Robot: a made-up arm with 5 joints.
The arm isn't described. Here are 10 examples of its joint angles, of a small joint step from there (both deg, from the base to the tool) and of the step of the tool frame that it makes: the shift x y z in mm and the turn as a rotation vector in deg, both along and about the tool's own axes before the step.
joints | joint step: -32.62 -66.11 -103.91 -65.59 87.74 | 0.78 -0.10 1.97 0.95 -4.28
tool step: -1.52 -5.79 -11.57 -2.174 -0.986 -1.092
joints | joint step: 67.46 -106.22 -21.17 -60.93 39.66 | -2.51 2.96 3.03 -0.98 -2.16
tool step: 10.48 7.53 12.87 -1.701 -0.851 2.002
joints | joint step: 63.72 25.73 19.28 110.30 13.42 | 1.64 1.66 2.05 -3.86 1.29
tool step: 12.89 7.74 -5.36 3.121 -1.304 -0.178
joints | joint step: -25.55 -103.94 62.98 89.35 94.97 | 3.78 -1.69 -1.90 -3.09 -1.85
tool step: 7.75 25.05 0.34 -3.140 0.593 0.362
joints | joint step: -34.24 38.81 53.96 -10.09 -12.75 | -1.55 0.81 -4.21 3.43 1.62
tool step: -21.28 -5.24 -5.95 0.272 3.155 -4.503
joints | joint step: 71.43 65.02 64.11 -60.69 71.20 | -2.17 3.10 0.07 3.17 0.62
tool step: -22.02 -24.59 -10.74 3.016 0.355 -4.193
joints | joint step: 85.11 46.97 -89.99 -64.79 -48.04 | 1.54 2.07 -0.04 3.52 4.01
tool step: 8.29 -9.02 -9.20 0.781 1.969 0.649
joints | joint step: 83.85 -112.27 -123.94 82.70 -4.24 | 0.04 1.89 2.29 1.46 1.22
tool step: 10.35 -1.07 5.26 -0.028 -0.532 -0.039
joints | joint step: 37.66 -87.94 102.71 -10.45 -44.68 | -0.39 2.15 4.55 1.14 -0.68
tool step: -17.73 -9.76 3.20 -0.206 1.451 3.859
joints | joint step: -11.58 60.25 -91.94 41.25 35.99 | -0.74 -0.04 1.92 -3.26 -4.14
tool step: 22.91 -0.38 9.62 -4.338 -4.163 2.720
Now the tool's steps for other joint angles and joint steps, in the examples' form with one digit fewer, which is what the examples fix.
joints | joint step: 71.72 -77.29 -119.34 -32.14 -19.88 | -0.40 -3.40 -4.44 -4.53 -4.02
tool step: 11.6 3.6 7.8 -2.25 -4.73 -3.48
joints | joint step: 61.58 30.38 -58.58 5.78 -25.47 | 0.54 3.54 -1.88 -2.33 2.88
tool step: 34.3 12.1 -7.1 3.08 -2.64 -3.27
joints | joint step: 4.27 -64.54 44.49 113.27 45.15 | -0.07 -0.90 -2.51 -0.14 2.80
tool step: -1.1 7.7 -11.6 2.65 3.91 1.65
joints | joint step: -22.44 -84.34 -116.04 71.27 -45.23 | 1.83 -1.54 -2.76 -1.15 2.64
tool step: -6.3 17.9 -8.0 3.38 2.29 -0.82
